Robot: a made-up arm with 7 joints.
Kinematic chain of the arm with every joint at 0, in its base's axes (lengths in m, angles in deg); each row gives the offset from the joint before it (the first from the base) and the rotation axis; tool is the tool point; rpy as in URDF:
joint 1: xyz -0.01 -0.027 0.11 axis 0 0.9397 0.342
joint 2: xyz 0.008 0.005 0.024 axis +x
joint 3: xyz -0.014 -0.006 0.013 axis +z
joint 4: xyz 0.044 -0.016 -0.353 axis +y
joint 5: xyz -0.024 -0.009 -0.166 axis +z
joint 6: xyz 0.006 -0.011 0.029 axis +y
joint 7: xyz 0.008 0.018 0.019 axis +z
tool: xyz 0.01 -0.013 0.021 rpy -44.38 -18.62 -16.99
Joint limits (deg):
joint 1: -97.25..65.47
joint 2: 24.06..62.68
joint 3: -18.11..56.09
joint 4: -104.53..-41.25
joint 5: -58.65..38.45
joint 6: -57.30..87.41
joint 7: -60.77..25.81
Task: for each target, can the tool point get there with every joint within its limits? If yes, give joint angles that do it. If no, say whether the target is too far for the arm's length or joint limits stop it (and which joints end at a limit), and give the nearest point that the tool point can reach.
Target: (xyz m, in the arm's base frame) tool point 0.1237 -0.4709 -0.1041
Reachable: no: joint limits stop it (at a limit: joint 2, joint 3, joint 4, joint 5, joint 7) | nearest point 0.2945 -0.0772 -0.0279 | short by 0.436 m
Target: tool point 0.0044 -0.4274 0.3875
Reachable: no: joint limits stop it (at a limit: joint 1, joint 2, joint 3, joint 4, joint 6, joint 7) | nearest point 0.2406 -0.1707 0.2648 | short by 0.370 m
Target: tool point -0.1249 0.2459 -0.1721
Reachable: yes | joints 34.79 45.09 4.15 -54.38 24.89 -9.88 -37.59
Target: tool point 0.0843 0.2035 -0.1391
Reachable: yes | joints 8.63 43.35 7.54 -88.20 0.04 6.41 7.69
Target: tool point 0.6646 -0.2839 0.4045
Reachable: no: too far | nearest point 0.4141 -0.1395 0.2620 | short by 0.322 m
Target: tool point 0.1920 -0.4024 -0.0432
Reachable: no: joint limits stop it (at a limit: joint 2, joint 3, joint 4, joint 5, joint 7) | nearest point 0.3139 -0.1072 0.0542 | short by 0.334 m
